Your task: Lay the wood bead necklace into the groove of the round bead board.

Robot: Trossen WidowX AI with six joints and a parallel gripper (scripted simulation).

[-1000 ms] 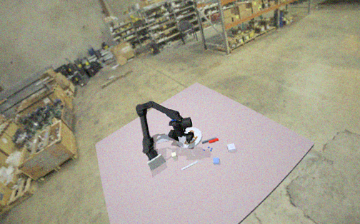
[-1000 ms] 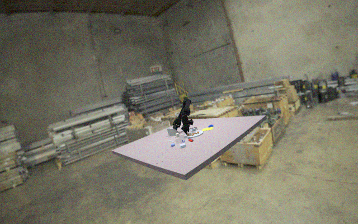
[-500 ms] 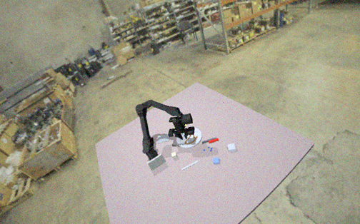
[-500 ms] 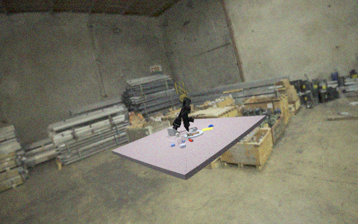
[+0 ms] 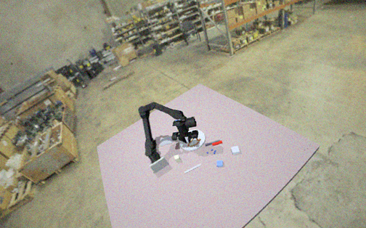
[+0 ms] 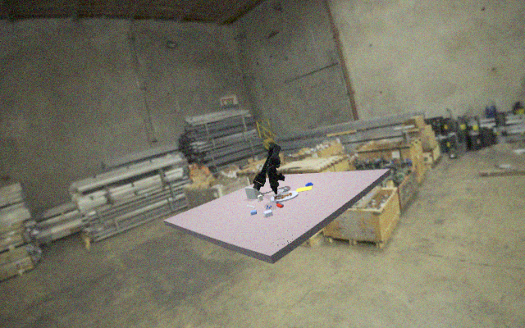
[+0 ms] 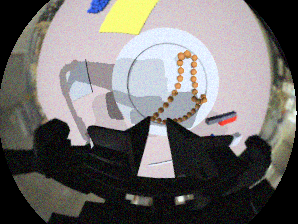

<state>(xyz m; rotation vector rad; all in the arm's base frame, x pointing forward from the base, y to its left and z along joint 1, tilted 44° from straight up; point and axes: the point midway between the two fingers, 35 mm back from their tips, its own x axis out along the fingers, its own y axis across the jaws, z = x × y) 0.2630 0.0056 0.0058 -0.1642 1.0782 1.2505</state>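
My gripper tip is now 130 mm past the cream cube, 60 mm to the left of it and 20 mm above it. Also, from my gripper tip: white stick: 190 mm to the right, 70 mm behind, 30 mm below; red-handled tool: 160 mm ahead, 110 mm to the right, 30 mm below; grey plate: 170 mm to the left, 130 mm behind, 30 mm below.
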